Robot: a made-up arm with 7 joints. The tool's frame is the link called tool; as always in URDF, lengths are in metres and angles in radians. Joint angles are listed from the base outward.
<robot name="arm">
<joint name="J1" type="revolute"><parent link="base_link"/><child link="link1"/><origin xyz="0 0 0.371"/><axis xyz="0 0 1"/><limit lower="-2.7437" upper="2.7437"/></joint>
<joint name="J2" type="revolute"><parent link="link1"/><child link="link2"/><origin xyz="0 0 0" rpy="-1.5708 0 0"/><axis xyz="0 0 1"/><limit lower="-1.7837" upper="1.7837"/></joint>
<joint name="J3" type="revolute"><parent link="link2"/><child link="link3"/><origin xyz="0 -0.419 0" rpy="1.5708 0 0"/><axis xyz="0 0 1"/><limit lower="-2.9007" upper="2.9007"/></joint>
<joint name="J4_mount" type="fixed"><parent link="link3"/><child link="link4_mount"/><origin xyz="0.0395 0 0"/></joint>
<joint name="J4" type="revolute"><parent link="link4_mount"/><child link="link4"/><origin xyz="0.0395 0 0" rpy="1.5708 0 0"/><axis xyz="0 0 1"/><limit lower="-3.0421" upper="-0.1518"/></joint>
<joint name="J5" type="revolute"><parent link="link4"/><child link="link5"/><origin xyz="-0.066 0.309 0" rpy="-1.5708 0 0"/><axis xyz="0 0 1"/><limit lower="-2.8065" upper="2.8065"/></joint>
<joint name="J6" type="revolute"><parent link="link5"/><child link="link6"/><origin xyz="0 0 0" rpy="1.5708 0 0"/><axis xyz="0 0 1"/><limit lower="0.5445" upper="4.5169"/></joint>
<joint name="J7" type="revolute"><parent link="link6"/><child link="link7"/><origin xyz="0.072 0 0" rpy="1.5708 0 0"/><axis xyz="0 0 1"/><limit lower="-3.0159" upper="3.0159"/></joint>
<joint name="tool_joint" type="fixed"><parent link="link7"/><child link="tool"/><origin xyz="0 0 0"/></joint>
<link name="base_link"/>
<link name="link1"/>
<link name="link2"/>
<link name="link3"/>
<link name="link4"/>
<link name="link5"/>
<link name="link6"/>
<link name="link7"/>
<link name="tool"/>
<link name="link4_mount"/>
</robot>
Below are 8 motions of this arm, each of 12 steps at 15 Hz.
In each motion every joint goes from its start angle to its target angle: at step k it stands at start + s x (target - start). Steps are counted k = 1, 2, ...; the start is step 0. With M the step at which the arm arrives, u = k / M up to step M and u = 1 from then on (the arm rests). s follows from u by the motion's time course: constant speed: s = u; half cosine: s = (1 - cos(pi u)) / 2; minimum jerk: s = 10 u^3 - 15 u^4 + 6 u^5.
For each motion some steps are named. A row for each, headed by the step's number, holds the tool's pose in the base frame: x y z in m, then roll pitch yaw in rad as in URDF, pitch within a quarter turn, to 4 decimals.
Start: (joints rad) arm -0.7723 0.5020 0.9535 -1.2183 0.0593 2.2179 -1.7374
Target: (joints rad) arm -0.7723 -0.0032 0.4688 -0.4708 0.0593 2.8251 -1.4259
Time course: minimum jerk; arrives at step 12
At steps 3, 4, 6, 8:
3: 0.5532 -0.1439 0.8787 2.2565 -0.3045 1.7519
4: 0.5161 -0.1515 0.9269 2.1049 -0.2653 1.6801
6: 0.3853 -0.1433 1.0441 1.6493 -0.2019 1.5260
8: 0.2245 -0.0931 1.1228 1.1506 -0.1669 1.4442

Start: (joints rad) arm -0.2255 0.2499 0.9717 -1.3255 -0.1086 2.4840 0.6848
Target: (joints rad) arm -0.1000 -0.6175 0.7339 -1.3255 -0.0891 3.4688 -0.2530
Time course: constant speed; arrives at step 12
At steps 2, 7, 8, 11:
2: 0.3431 0.2449 0.9718 -2.1554 -0.9817 -0.3682
7: 0.1037 0.2517 1.0378 0.4228 -1.2050 -2.8692
8: 0.0535 0.2506 1.0400 0.5385 -1.0273 -2.9875
11: -0.0948 0.2416 1.0243 0.6096 -0.4787 -3.1111

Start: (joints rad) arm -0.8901 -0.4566 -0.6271 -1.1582 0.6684 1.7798 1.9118
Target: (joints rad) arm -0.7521 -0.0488 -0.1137 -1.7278 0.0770 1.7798 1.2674
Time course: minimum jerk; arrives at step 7
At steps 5, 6, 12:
5: 0.2255 -0.3438 0.8884 -2.8687 0.1290 -2.3189
6: 0.2762 -0.3421 0.8419 -2.9963 0.0589 -2.1727
12: 0.2853 -0.3409 0.8326 -3.0216 0.0485 -2.1426

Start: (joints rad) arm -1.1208 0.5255 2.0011 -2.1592 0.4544 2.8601 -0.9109
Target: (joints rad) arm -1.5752 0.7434 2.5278 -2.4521 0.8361 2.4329 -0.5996
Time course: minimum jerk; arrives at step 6
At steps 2, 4, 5, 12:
2: 0.3591 0.1195 0.7370 -2.5668 -1.0137 0.8369
4: 0.2874 0.0823 0.7267 -2.1265 -0.7425 0.6348
5: 0.2607 0.0729 0.7232 -2.0585 -0.6611 0.6347
12: 0.2550 0.0712 0.7224 -2.0470 -0.6448 0.6364

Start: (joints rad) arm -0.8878 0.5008 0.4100 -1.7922 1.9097 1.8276 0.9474
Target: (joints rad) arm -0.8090 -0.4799 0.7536 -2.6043 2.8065 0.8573 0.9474
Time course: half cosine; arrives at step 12
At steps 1, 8, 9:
1: 0.4874 -0.3257 0.5159 0.6089 1.2222 1.2686
8: 0.3594 -0.0054 0.6426 -0.1302 0.6334 1.0259
9: 0.3307 0.0293 0.6412 -0.2046 0.5721 1.0101

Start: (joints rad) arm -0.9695 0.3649 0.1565 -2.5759 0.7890 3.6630 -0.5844
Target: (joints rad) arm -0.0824 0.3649 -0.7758 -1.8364 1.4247 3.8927 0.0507
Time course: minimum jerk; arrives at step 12
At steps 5, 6, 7, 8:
5: 0.2637 -0.3402 0.5412 -3.0411 -0.9548 -1.6194
6: 0.2803 -0.3423 0.5713 -2.6881 -1.0312 -2.0533
7: 0.2960 -0.3388 0.6047 -2.2673 -0.9994 -2.5293
8: 0.3088 -0.3307 0.6368 -1.9694 -0.8806 -2.8568

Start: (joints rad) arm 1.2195 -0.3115 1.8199 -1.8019 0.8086 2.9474 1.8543
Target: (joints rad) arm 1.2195 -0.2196 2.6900 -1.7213 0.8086 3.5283 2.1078
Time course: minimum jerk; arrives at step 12
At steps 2, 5, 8, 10, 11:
2: -0.4602 -0.0466 0.7876 -2.1929 0.7213 1.0672
5: -0.4492 -0.1448 0.7767 -2.0973 0.8552 1.2844
8: -0.3845 -0.2702 0.7742 -1.8816 1.0814 1.6781
10: -0.3455 -0.3106 0.7771 -1.7330 1.1742 1.8977
11: -0.3381 -0.3170 0.7779 -1.7000 1.1900 1.9432

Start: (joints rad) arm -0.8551 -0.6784 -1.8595 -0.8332 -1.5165 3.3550 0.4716
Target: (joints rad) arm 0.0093 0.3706 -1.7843 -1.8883 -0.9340 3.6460 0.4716
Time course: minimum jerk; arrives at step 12
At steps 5, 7, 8, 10, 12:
5: -0.3426 -0.1666 0.9367 0.9060 -0.8253 -0.1065
7: -0.1240 -0.3376 0.8975 1.2580 -0.8257 0.0778
8: -0.0179 -0.3710 0.8595 1.4243 -0.8260 0.1091
10: 0.1089 -0.3764 0.7979 1.6291 -0.8117 0.1143
12: 0.1326 -0.3729 0.7840 1.6679 -0.8060 0.1123

